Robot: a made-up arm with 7 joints.
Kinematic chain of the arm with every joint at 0, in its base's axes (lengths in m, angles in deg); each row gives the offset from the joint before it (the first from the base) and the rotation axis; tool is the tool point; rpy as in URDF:
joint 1: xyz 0 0 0.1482 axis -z
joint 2: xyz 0 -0.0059 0.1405 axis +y
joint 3: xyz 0 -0.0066 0.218 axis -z
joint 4: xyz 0 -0.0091 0.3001 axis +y
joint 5: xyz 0 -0.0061 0.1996 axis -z
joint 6: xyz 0 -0.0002 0.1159 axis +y
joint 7: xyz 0 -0.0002 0.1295 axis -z
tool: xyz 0 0 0 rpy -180 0 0
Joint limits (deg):
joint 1: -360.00..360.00
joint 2: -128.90..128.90
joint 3: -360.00..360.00
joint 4: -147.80..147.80
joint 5: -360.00..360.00
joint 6: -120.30..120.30
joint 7: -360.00..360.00
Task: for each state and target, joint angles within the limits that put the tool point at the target. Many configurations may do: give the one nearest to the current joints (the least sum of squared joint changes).
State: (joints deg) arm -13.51 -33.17 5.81 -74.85 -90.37 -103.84 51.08
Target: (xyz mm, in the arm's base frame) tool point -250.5 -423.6 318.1
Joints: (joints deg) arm -39.95 -53.01 -2.81 -110.22 -75.75 -100.68 51.08
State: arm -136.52 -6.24 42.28 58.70 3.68 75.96 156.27
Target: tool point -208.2 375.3 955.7
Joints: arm -148.28 8.58 33.15 41.87 0.77 65.02 156.27
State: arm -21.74 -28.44 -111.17 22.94 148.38 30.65 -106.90
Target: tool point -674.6 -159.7 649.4
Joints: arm -43.80 -42.80 -123.71 74.90 146.58 21.78 -106.90
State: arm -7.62 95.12 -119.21 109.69 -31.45 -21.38 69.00
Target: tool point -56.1 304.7 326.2
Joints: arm -44.51 94.99 -107.75 145.18 -33.74 -13.31 69.00
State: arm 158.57 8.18 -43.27 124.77 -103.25 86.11 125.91
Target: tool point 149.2 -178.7 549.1
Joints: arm 146.50 -8.32 -59.83 142.02 -96.02 80.96 125.91
